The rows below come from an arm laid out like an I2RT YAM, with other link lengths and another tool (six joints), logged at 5 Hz.
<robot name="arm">
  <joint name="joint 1" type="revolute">
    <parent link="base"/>
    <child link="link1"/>
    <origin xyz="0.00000 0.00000 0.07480"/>
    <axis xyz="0 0 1"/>
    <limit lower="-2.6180" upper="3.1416"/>
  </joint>
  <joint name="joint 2" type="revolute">
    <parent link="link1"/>
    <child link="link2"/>
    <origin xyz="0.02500 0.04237 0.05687"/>
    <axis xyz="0 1 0"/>
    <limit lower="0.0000" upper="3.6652"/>
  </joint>
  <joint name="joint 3" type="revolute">
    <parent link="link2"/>
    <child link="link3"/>
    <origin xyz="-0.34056 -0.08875 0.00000"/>
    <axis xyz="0 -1 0"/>
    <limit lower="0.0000" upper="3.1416"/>
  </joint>
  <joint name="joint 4" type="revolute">
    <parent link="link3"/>
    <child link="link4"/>
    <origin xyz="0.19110 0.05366 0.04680"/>
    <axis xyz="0 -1 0"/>
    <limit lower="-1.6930" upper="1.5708"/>
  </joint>
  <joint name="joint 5" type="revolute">
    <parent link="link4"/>
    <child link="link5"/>
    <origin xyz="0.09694 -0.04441 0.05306"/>
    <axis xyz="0 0 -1"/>
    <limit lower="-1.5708" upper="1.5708"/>
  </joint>
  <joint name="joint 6" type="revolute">
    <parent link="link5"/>
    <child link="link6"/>
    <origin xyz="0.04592 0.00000 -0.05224"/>
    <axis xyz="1 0 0"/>
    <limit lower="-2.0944" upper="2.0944"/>
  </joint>
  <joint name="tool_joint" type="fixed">
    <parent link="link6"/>
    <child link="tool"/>
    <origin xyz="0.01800 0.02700 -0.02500" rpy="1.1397 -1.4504 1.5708"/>
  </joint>
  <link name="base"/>
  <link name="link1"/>
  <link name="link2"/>
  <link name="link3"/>
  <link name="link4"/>
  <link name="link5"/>
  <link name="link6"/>
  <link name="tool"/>
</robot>
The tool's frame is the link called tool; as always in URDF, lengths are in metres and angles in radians.
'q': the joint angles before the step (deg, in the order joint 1, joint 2, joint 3, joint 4, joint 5, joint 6). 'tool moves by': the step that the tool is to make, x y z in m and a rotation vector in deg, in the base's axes. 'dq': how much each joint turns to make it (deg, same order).
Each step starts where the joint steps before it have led.
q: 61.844, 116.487, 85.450, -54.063, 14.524, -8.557
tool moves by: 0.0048, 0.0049, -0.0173, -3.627, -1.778, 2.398
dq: 0.460, 2.958, 0.002, 1.208, 3.126, -2.251
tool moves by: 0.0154, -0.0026, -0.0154, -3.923, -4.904, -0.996
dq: -1.162, 2.400, -0.361, 1.800, 6.163, -0.484
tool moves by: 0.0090, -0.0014, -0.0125, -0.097, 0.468, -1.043
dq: -1.379, 1.637, -0.709, 2.172, -0.371, -0.352
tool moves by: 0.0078, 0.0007, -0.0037, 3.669, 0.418, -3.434
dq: -1.530, -0.006, -0.801, 2.893, -2.143, 2.186
